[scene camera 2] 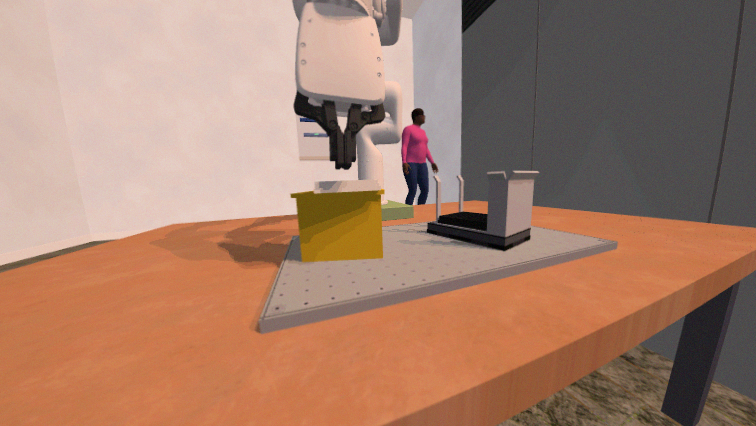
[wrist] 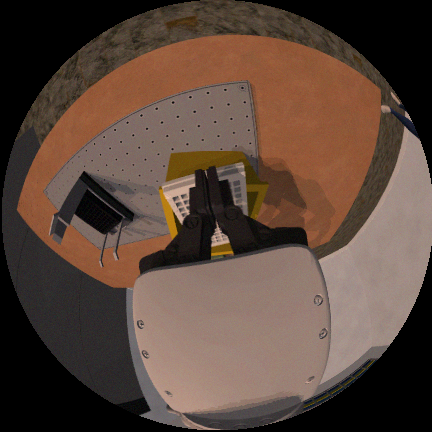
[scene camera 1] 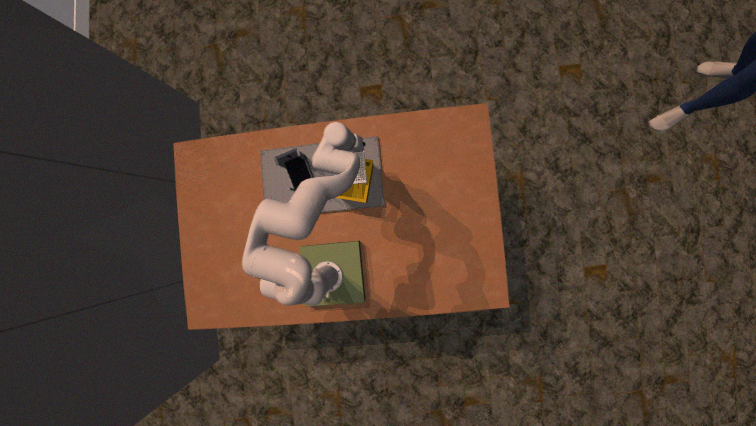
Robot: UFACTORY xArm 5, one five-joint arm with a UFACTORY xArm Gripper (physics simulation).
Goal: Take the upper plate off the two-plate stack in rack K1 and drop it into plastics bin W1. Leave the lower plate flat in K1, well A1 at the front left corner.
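Places are measured from the arm's base along level axes (x ahead, y left, z up), in millimetres.
Pixels of known places: gripper, between the fingertips: (scene camera 2: 343, 168) (wrist: 208, 180); arm's base, origin of its link: (scene camera 1: 327, 276).
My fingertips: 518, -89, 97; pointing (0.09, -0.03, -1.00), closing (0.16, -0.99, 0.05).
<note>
For each thing: its top centre in the pictures, then the offset to it from my fingertips, as dx, dy, dz. Level surfaces: height alone.
- white gridded plate, centre of its top: (wrist: 214, 219) (scene camera 2: 342, 181) (scene camera 1: 354, 167) -72, -4, -15
- yellow bin, centre of its top: (wrist: 212, 230) (scene camera 2: 345, 189) (scene camera 1: 353, 178) -114, -1, -29
- rack, centre of its top: (wrist: 81, 249) (scene camera 2: 477, 173) (scene camera 1: 291, 170) -99, +245, -9
- black gridded plate, centre of its top: (scene camera 2: 479, 216) (wrist: 90, 213) (scene camera 1: 297, 172) -92, +247, -90
- grey perforated board, centre of its top: (scene camera 2: 432, 238) (wrist: 128, 197) (scene camera 1: 320, 177) -104, +158, -128
- orange-brown table, height of its surface: dz -142
A white gridded plate (scene camera 1: 362, 170) (scene camera 2: 346, 185) (wrist: 239, 187) lies across the mouth of the yellow bin (scene camera 1: 353, 198) (scene camera 2: 341, 227) (wrist: 205, 160); one end stands above the rim, and the plate looks tilted, not flat inside. The rack (scene camera 1: 286, 157) (scene camera 2: 510, 203) (wrist: 71, 207), with a grey corner panel and two thin posts, stands apart from the bin. A black gridded plate (scene camera 1: 298, 171) (scene camera 2: 464, 218) (wrist: 97, 212) appears to lie low and flat in it; its A1 mark cannot be read. My gripper (scene camera 2: 343, 165) (wrist: 208, 180) is shut and empty, a little above the white plate, hiding part of it in the wrist view.
Bin and rack stand on a grey perforated board (scene camera 1: 323, 209) (scene camera 2: 417, 275) (wrist: 200, 117) on the orange-brown table (scene camera 1: 439, 158) (scene camera 2: 158, 328) (wrist: 310, 115). The arm's green base (scene camera 1: 349, 259) (scene camera 2: 396, 211) stands behind the board in scene camera 2. The rack's panel and posts stick up beside the bin.
</note>
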